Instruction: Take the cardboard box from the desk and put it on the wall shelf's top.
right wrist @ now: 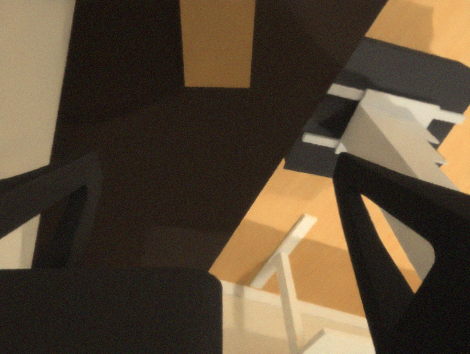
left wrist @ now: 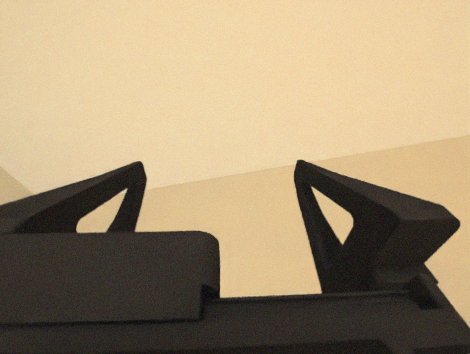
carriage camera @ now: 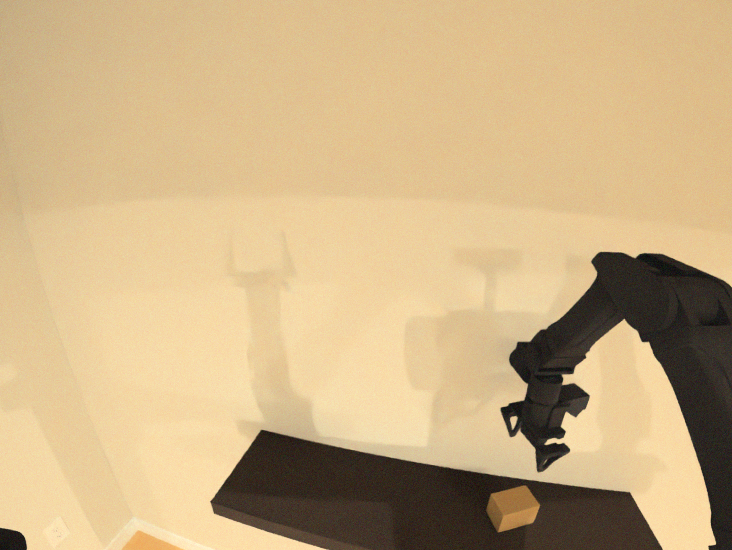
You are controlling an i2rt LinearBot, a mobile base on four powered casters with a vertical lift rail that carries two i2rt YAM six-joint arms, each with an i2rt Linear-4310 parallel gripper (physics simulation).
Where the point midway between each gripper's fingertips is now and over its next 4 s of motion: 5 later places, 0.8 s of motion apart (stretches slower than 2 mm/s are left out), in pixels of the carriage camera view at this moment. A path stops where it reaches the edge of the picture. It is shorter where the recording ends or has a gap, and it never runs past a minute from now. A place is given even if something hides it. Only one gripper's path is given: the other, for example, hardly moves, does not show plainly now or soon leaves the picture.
The right gripper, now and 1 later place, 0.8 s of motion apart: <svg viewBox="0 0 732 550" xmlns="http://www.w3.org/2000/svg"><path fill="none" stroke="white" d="M525 452L546 490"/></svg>
